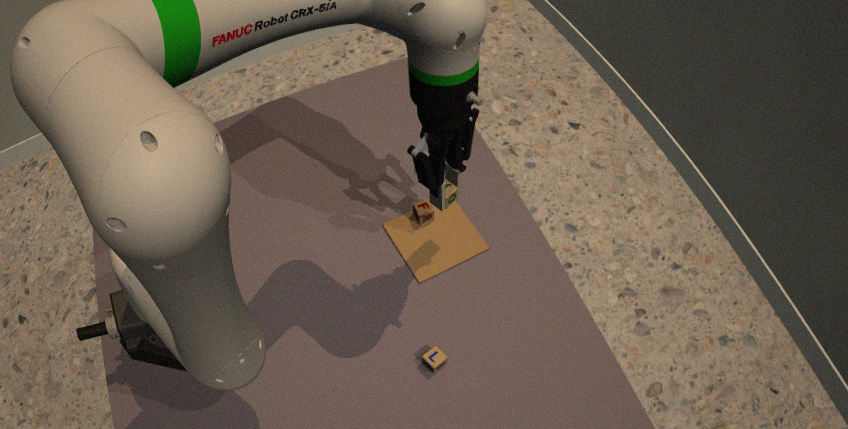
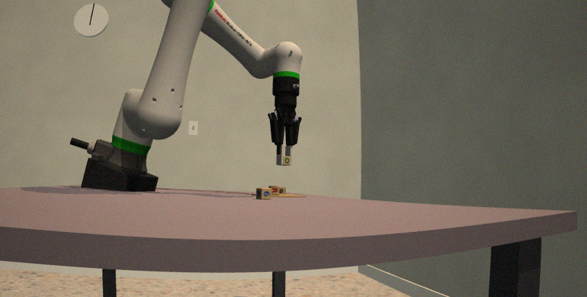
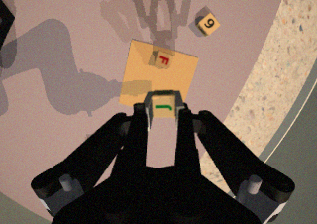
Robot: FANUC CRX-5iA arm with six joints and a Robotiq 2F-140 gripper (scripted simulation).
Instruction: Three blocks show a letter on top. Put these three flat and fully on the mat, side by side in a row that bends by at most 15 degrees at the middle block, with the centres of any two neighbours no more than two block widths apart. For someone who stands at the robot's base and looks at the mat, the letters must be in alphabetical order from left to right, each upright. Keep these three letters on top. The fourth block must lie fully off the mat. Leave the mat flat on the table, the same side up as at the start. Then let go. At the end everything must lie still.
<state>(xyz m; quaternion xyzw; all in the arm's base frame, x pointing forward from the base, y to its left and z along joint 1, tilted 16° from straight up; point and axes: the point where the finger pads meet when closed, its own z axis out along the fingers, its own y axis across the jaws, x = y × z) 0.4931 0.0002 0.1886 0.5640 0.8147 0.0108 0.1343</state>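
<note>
My gripper is now 2 cm above the green-lettered block. The rest, counted from my hand: tan mat: 14 cm below, 2 cm behind; then block marked 9: 14 cm to the left, 12 cm below, 4 cm ahead; then red-lettered block: 12 cm below, 5 cm to the left, 2 cm behind.
</note>
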